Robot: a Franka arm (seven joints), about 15 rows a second.
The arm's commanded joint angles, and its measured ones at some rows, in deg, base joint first. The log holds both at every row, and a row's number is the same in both.
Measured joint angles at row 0:
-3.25 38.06 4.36 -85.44 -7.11 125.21 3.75
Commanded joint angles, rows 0 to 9:
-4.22 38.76 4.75 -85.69 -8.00 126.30 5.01
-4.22 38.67 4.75 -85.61 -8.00 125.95 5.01
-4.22 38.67 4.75 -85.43 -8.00 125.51 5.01
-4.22 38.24 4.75 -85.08 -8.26 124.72 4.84
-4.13 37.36 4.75 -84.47 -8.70 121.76 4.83
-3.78 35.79 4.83 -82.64 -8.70 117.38 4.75
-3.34 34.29 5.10 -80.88 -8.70 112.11 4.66
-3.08 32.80 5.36 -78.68 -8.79 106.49 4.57
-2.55 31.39 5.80 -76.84 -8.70 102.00 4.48
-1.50 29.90 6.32 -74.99 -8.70 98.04 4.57
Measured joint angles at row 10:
-2.75 33.54 5.08 -77.86 -7.17 105.52 3.83
